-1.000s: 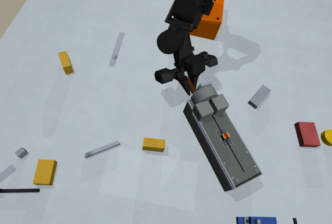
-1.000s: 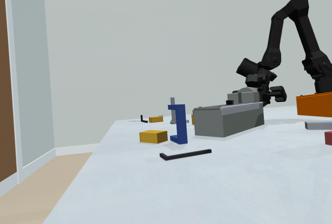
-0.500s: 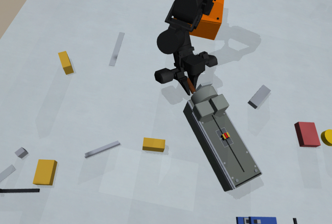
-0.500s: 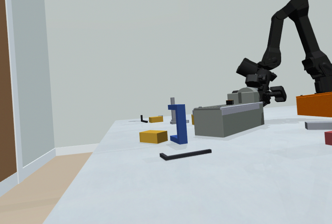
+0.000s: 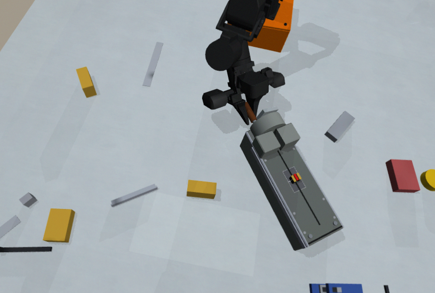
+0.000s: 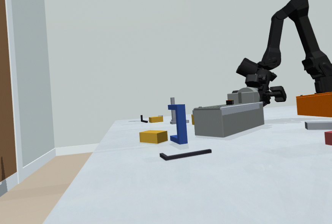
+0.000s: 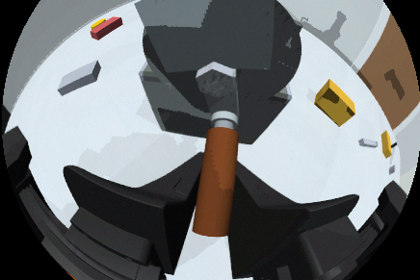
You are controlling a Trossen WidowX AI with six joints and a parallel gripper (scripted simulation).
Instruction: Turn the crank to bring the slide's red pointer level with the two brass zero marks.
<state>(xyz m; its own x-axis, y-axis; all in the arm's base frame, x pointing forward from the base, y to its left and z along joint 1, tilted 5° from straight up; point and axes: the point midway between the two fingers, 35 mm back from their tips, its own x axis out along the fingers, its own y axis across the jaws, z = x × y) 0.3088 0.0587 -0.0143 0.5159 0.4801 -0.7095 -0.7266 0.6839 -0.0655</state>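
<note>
The brown handle lies 10 mm behind my gripper tip, 10 mm to the right of it and 30 mm above it. Also, from my gripper tip: red pointer 110 mm ahead, 120 mm to the left, 50 mm above; then grey block 110 mm behind, 220 mm to the left, 30 mm below; then blue clamp 270 mm ahead, 260 mm to the left, 20 mm above.
</note>
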